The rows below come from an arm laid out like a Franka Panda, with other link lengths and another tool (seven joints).
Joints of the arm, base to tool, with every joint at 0 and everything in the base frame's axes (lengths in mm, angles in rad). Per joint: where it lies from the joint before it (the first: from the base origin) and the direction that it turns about. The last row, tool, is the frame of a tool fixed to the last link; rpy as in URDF.
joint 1: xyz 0 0 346.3 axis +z
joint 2: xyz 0 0 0 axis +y
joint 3: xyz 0 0 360.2 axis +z
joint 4: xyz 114.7 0 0 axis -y
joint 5: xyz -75.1 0 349.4 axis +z
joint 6: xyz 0 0 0 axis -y
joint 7: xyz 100.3 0 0 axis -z
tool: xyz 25 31 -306.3 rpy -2.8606 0 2.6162
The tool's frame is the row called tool.
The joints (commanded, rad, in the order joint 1, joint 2, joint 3, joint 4, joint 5, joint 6, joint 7), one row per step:
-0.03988 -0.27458 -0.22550 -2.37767 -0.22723 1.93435 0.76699
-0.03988 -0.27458 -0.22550 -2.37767 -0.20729 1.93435 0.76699
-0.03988 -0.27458 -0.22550 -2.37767 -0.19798 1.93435 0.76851
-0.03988 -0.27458 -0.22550 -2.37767 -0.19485 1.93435 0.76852
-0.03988 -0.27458 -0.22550 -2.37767 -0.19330 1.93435 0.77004
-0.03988 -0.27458 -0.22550 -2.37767 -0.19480 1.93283 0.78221
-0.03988 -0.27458 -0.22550 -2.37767 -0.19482 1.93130 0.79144
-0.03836 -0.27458 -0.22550 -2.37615 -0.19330 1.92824 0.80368
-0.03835 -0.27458 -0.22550 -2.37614 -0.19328 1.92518 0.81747
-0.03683 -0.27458 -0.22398 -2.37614 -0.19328 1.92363 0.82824
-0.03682 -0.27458 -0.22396 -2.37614 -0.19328 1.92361 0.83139
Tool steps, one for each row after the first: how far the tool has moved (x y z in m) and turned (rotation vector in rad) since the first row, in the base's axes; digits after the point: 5 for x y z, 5 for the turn. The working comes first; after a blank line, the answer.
Tool pose at each row, in the base's axes (x y z in m, rotation vector in rad; the steps are taken from these numbers as rounded here):
0.41455 -0.15535 0.28459 -1.87418 -2.10182 0.60480
0.41528 -0.15072 0.28408 -1.87737 -2.09186 0.58008
0.41564 -0.14862 0.28388 -1.88043 -2.08570 0.56847
0.41576 -0.14789 0.28381 -1.88091 -2.08411 0.56460
0.41582 -0.14759 0.28379 -1.88277 -2.08185 0.56258
0.41525 -0.14836 0.28373 -1.89459 -2.06969 0.56450
0.41474 -0.14866 0.28364 -1.90344 -2.05959 0.56482
0.41463 -0.14824 0.28404 -1.91451 -2.04705 0.56353
0.41360 -0.14865 0.28384 -1.92707 -2.03126 0.56446
0.41351 -0.14780 0.28381 -1.93488 -2.02274 0.56586
0.41349 -0.14791 0.28383 -1.93814 -2.01964 0.56566

0.00073 0.00463 -0.00051 0.01672 -0.00375 -0.01022
0.00109 0.00673 -0.00071 0.02422 -0.00564 -0.01647
0.00121 0.00746 -0.00078 0.02684 -0.00623 -0.01808
0.00127 0.00776 -0.00080 0.02785 -0.00666 -0.02037
0.00070 0.00699 -0.00086 0.02446 -0.00598 -0.03166
0.00019 0.00669 -0.00095 0.02285 -0.00532 -0.04085
0.00008 0.00711 -0.00055 0.02180 -0.00513 -0.05250
-0.00095 0.00670 -0.00075 0.01949 -0.00336 -0.06632
-0.00104 0.00755 -0.00078 0.01714 -0.00277 -0.07402
-0.00106 0.00744 -0.00076 0.01651 -0.00303 -0.07707

